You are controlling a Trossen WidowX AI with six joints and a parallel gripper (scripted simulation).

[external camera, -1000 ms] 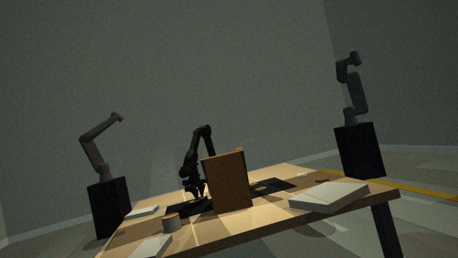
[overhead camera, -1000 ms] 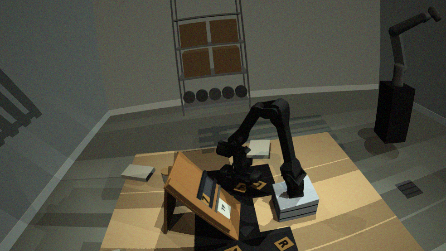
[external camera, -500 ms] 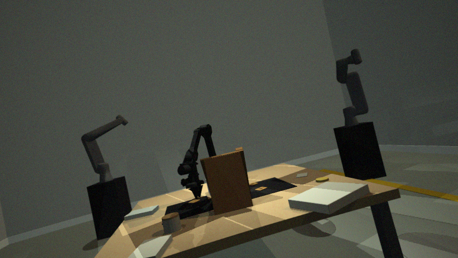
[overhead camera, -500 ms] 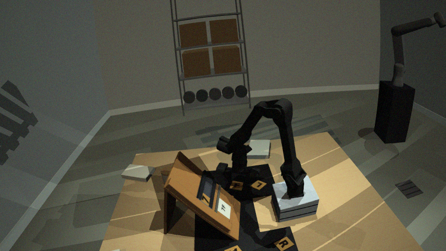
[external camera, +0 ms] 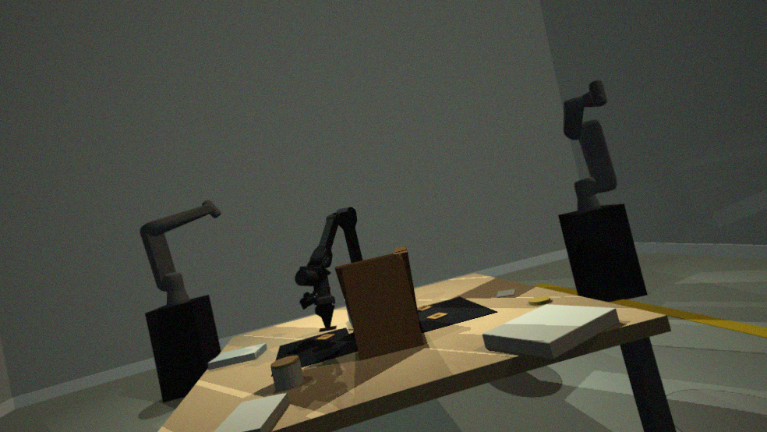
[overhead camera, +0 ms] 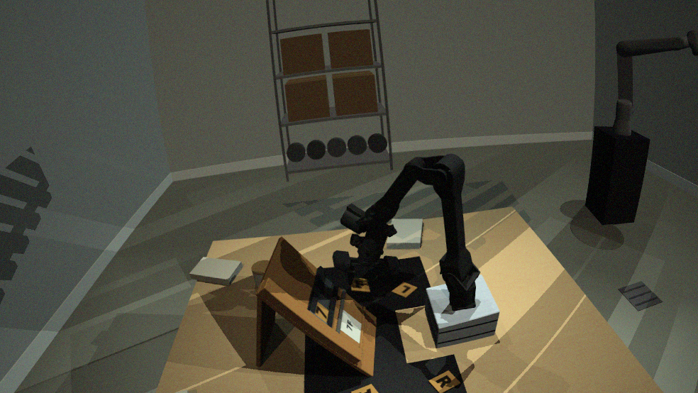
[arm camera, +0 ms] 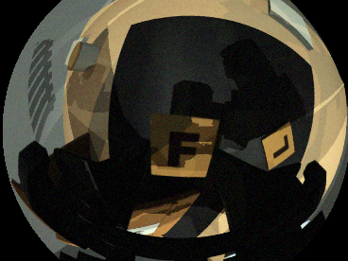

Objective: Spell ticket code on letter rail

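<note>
Now: gripper tip 10 mm short of the white ticket, 200 mm to the right of it and 20 mm below it. Also, from my gripper tip: card (170 mm behind, 690 mm to the left, 60 mm below); yellow disc (70 mm ahead, 740 mm to the left, 50 mm below).
</note>
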